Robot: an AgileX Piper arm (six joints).
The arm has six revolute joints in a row. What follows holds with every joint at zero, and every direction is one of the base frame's. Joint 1 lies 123.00 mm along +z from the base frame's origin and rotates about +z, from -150.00 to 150.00 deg. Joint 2 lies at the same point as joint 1 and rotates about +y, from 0.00 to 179.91 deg. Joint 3 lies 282.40 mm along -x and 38.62 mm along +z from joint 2 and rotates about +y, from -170.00 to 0.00 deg. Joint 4 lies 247.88 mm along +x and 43.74 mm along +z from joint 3 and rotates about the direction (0.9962, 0, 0.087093), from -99.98 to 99.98 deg. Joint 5 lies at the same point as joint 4 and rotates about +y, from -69.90 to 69.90 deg. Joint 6 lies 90.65 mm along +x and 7.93 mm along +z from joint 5 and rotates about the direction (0.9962, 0, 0.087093), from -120.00 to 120.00 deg. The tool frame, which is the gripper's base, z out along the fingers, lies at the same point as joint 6; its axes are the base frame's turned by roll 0.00, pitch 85.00 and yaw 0.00 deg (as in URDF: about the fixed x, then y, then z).
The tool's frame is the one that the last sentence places.
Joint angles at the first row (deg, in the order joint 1, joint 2, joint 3, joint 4, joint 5, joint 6):
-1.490, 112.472, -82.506, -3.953, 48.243, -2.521
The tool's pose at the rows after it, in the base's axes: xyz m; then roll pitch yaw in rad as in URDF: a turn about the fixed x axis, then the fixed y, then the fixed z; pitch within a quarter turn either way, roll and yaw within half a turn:
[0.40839, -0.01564, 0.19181, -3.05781, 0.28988, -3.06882]
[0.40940, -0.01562, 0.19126, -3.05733, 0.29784, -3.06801]
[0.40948, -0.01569, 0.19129, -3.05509, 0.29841, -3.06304]
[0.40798, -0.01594, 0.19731, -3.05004, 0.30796, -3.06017]
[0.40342, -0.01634, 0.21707, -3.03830, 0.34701, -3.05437]
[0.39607, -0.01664, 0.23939, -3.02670, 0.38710, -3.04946]
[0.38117, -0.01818, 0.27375, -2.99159, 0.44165, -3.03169]
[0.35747, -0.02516, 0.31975, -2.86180, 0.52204, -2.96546]
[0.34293, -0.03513, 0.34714, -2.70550, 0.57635, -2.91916]
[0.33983, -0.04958, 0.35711, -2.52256, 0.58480, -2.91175]
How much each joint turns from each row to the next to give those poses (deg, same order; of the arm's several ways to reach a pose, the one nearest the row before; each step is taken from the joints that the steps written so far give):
0.001, 0.687, 0.000, -0.345, -0.802, 0.001
0.000, 0.115, -0.001, 0.001, -0.572, 0.000
-0.001, -0.001, 0.002, -0.058, -0.059, -0.230
0.000, -0.860, -0.001, -0.229, 0.288, 0.000
0.000, -2.748, -0.115, -0.401, 0.572, 0.000
0.000, -3.266, -0.001, -0.344, 0.918, 0.000
0.000, -5.215, 0.003, -1.432, 1.889, 0.000
0.001, -7.105, 0.000, -6.016, 1.547, 0.516
0.000, -3.954, 0.000, -8.652, 0.000, 3.381
-0.001, -0.514, -0.003, -12.776, 0.746, 7.561

